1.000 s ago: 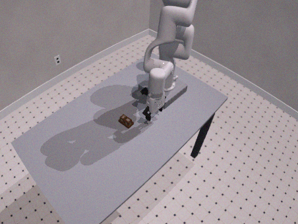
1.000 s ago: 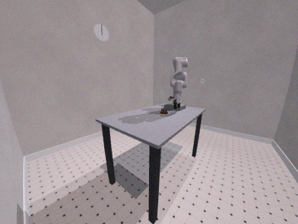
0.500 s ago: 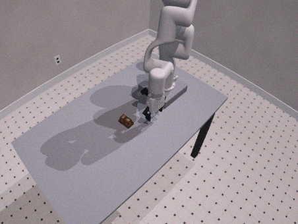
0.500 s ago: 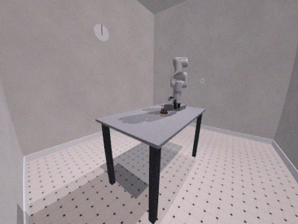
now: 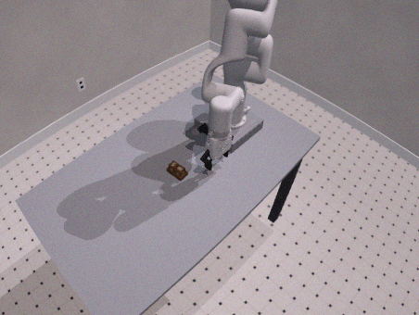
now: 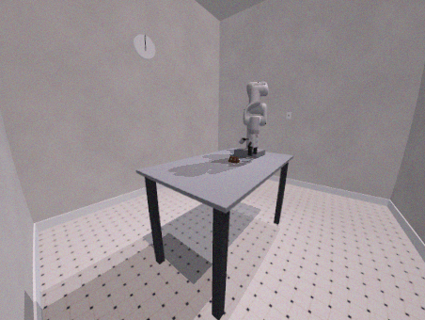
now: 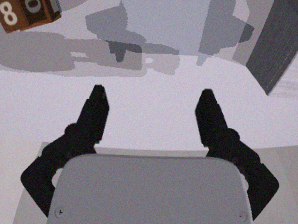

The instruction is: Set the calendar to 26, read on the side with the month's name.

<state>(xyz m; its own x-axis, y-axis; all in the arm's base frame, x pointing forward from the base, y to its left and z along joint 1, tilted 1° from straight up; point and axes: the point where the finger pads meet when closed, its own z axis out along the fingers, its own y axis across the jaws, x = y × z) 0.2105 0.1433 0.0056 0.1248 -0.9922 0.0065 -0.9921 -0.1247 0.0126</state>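
Right now the brown cube is 12 cm ahead of my hand, 6 cm to the right of it and 4 cm below it. Round my hand: brown wooden tray 13 cm ahead, 8 cm to the right, 5 cm below.
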